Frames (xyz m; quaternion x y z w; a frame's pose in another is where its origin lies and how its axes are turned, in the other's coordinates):
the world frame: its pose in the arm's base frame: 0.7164 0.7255 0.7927 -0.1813 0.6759 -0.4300 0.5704
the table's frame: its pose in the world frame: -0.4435 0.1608 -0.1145 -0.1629 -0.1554 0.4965 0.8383
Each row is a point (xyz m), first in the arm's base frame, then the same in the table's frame.
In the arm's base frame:
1: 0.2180 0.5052 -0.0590
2: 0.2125 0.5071 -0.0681
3: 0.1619 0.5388 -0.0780
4: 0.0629 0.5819 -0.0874
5: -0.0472 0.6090 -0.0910
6: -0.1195 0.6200 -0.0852
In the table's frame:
1: 0.7879 -0.7531 -0.7592
2: 0.7960 -0.7519 -0.7663
3: 0.8006 -0.7184 -0.8165
4: 0.7975 -0.6705 -0.9136
5: 0.7847 -0.6371 -1.0213
6: 0.7675 -0.6210 -1.0908

